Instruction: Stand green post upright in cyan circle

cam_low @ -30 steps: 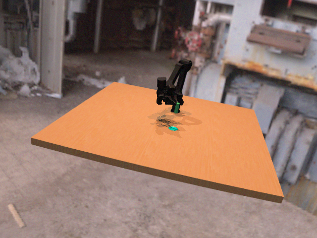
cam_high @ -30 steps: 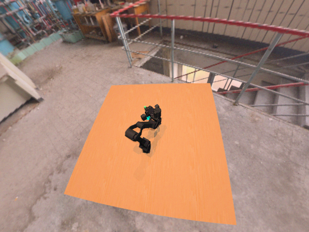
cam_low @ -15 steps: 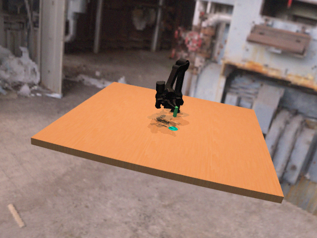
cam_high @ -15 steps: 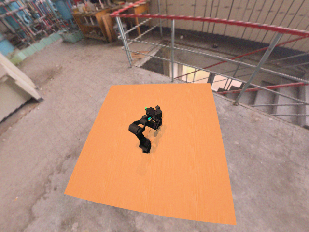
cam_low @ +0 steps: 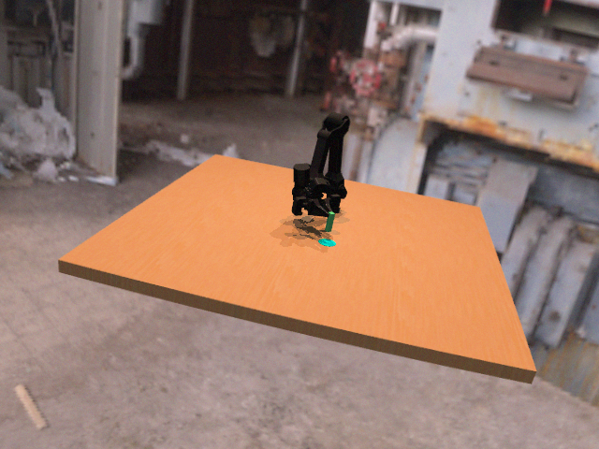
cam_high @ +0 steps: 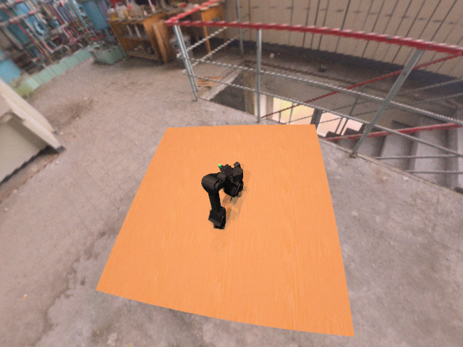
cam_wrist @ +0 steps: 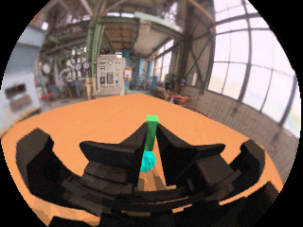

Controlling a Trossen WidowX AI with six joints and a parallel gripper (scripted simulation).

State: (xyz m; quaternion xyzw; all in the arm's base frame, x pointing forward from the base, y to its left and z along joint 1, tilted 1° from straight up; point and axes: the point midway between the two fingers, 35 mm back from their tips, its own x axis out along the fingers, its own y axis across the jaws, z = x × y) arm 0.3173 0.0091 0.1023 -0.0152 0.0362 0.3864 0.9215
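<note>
Now: the cyan circle 100 mm below my gripper tip and 10 mm behind it. Round my gripper tip: green post (20 mm below).
</note>
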